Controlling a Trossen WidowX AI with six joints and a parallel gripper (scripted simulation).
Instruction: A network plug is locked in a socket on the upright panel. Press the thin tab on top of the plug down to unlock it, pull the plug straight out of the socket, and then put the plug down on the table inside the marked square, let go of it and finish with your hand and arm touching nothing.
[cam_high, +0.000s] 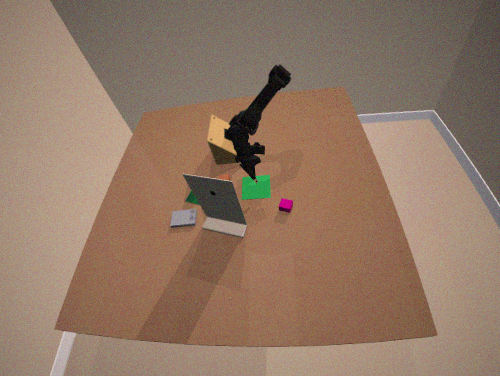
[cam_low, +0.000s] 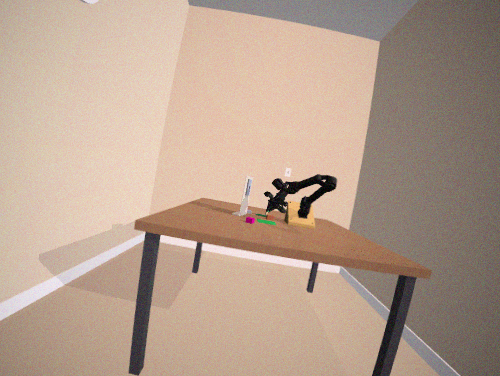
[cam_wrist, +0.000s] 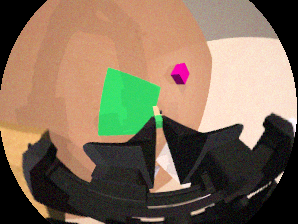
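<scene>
Right now the bright green square is 6 cm below my gripper tip and 1 cm behind it. Round my gripper tip: grey upright panel 15 cm ahead, 13 cm to the right, 6 cm above; then flat grey block 31 cm to the right, 10 cm ahead, 6 cm below; then network plug right at my gripper tip.
</scene>
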